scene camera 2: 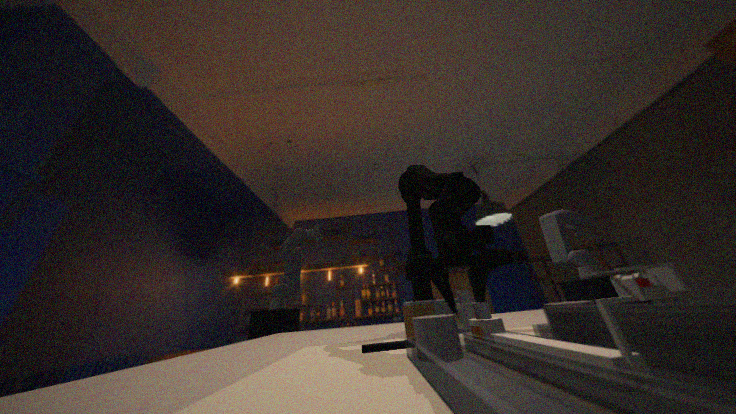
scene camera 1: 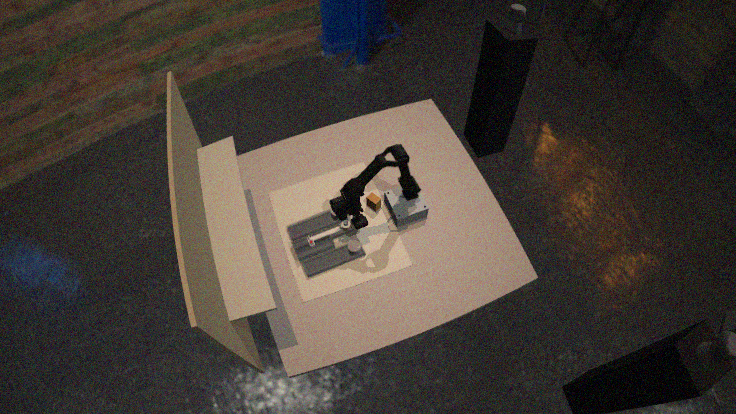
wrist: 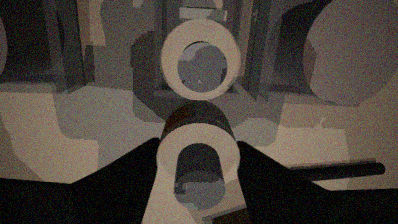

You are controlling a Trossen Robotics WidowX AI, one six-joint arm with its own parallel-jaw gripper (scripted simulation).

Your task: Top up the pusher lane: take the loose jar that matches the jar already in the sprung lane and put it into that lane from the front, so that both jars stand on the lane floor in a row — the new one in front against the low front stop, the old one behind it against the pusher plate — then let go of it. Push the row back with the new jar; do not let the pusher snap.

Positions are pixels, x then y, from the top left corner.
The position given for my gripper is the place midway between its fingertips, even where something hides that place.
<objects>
My gripper [scene camera 2: 468, 311] holds a cream jar.
</objects>
